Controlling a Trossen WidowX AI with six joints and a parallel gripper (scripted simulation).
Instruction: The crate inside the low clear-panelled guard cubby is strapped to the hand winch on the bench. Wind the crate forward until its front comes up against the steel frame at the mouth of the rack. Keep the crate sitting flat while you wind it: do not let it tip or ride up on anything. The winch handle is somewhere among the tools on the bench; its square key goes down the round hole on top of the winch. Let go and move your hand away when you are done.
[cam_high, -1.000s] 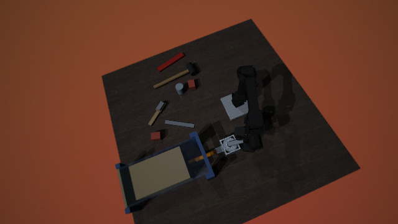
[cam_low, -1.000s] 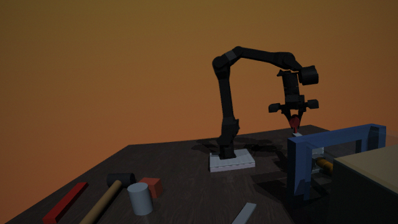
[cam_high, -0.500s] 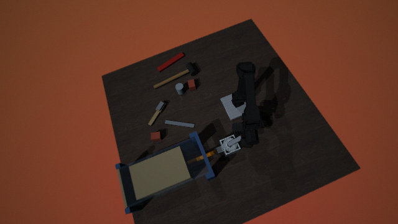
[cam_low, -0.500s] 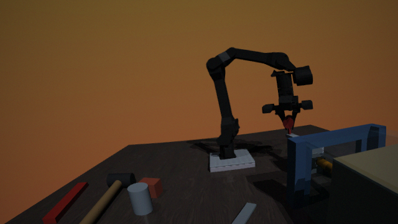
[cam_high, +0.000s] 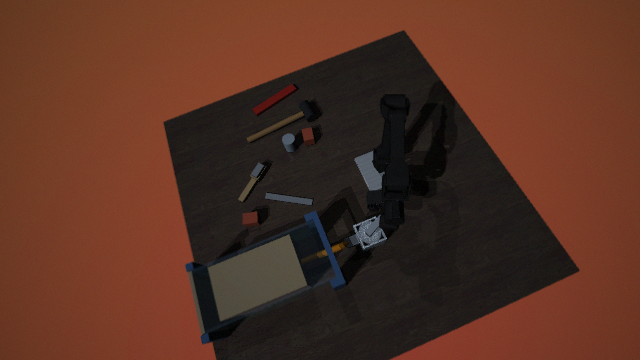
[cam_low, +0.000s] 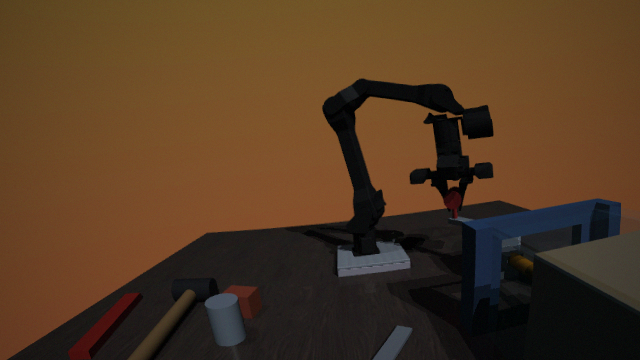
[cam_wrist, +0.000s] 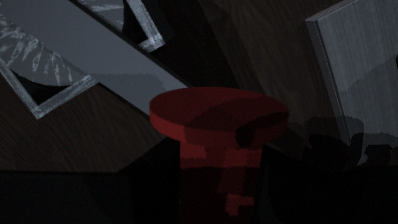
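Now: the winch handle 3 cm ahead of my gripper tip, 1 cm to the left of it and 1 cm below it. The rest, counted from my gripper tip: red knob (2 cm above); then blue steel frame (25 cm ahead, 3 cm to the left, 1 cm below); then winch (8 cm ahead, 3 cm to the left, 9 cm below).
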